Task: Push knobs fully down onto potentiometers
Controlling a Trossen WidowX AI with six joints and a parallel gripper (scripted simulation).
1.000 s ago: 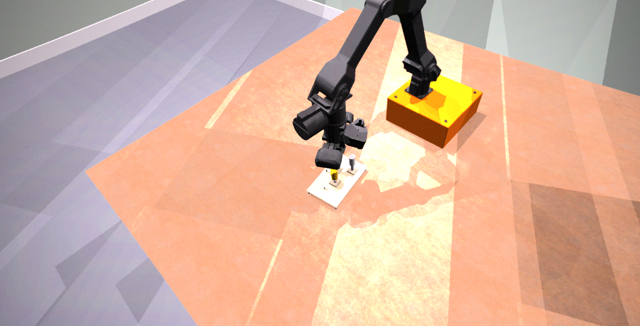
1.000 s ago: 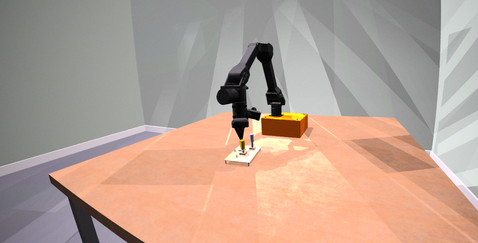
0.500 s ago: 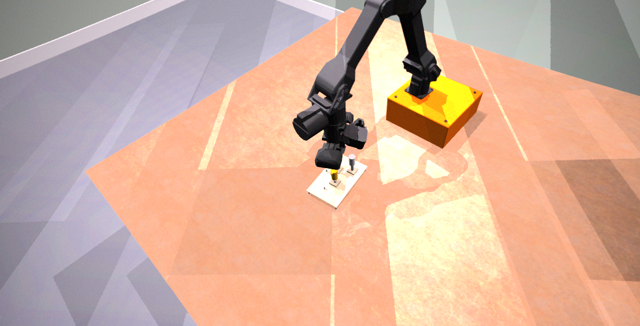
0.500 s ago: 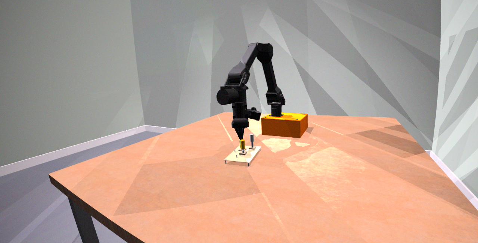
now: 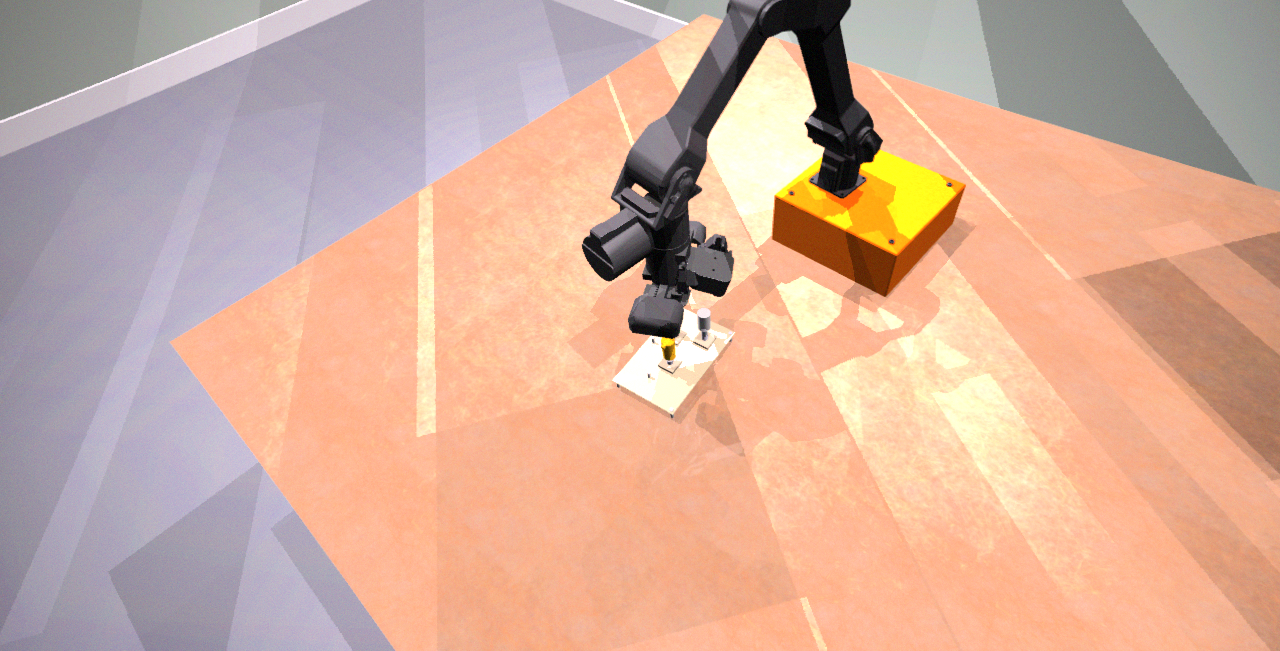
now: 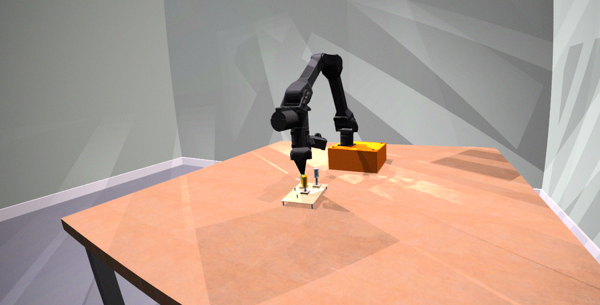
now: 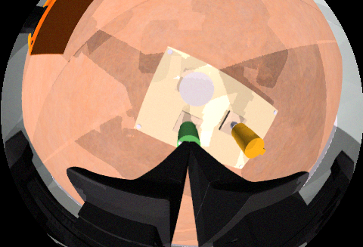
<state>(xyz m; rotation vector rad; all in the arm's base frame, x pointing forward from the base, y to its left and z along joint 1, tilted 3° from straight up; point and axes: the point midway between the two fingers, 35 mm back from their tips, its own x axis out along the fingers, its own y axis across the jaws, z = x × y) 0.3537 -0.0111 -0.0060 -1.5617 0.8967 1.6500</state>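
The green knob lies 1 cm below my gripper tip. Also, from my gripper tip: yellow knob: 4 cm ahead, 3 cm to the left.
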